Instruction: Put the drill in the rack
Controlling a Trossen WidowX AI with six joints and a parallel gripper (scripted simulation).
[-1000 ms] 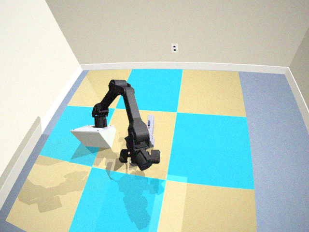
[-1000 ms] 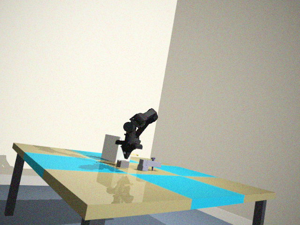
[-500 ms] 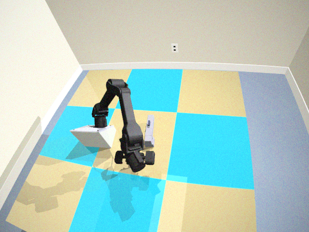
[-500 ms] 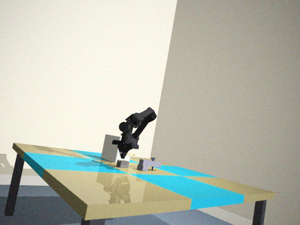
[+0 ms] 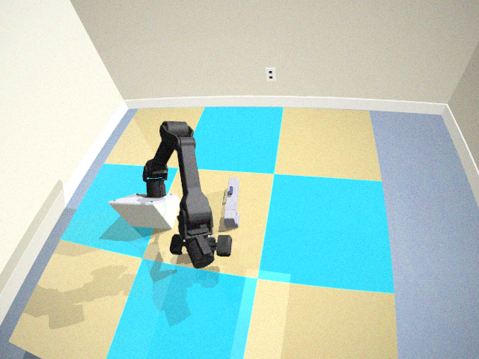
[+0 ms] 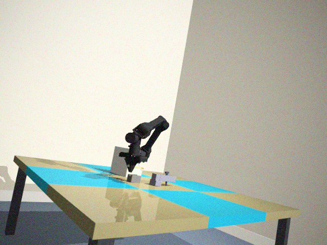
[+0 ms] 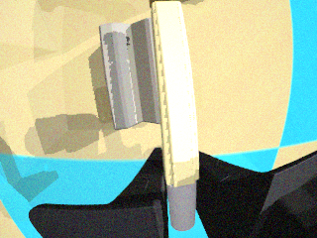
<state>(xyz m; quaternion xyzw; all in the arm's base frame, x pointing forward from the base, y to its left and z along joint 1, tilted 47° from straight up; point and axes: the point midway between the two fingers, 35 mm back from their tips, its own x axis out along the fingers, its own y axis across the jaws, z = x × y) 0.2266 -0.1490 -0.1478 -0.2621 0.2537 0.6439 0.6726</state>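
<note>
Right now the drill is 4 cm to the left of my gripper tip and 3 cm above it. Round my gripper tip: lavender grey block (6 cm ahead, 21 cm to the left, 2 cm below); then grey rack (1 cm behind, 5 cm to the left, 4 cm below); then dark blue key (6 cm ahead, 24 cm to the left).
</note>
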